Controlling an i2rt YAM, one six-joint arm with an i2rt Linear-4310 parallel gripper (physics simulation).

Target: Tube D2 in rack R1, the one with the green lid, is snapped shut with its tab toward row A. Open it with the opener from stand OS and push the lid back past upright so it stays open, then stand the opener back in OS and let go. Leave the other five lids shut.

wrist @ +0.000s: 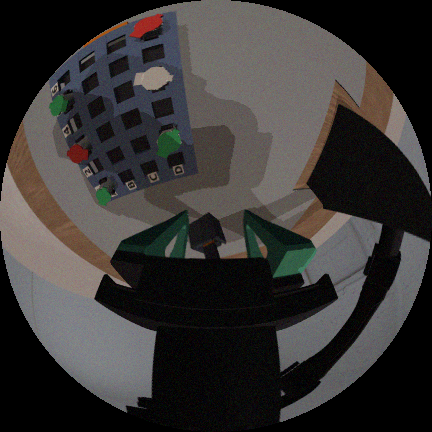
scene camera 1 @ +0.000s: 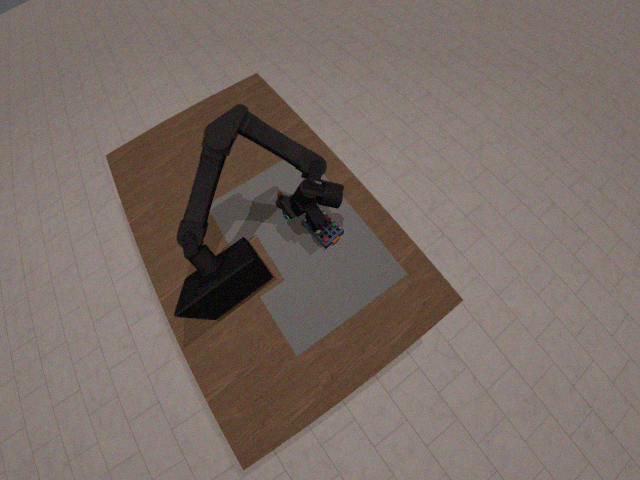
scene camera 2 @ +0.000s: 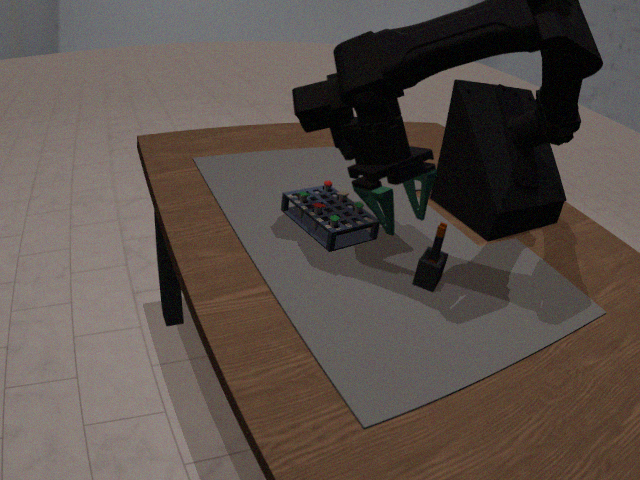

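Note:
Rack R1 is a blue rack holding several lidded tubes. D2's green lid looks shut, next to the D label end. The opener stands upright in the dark block stand OS, its orange end up. My gripper is open and empty, its green fingers partly apart. In the scene camera 2 view it hangs between rack and opener, above the mat. In the wrist view the stand shows between and beyond the fingertips.
Other lids in the rack are green, red and white, among others. A grey mat lies under rack and stand. The black arm base stands beside the mat.

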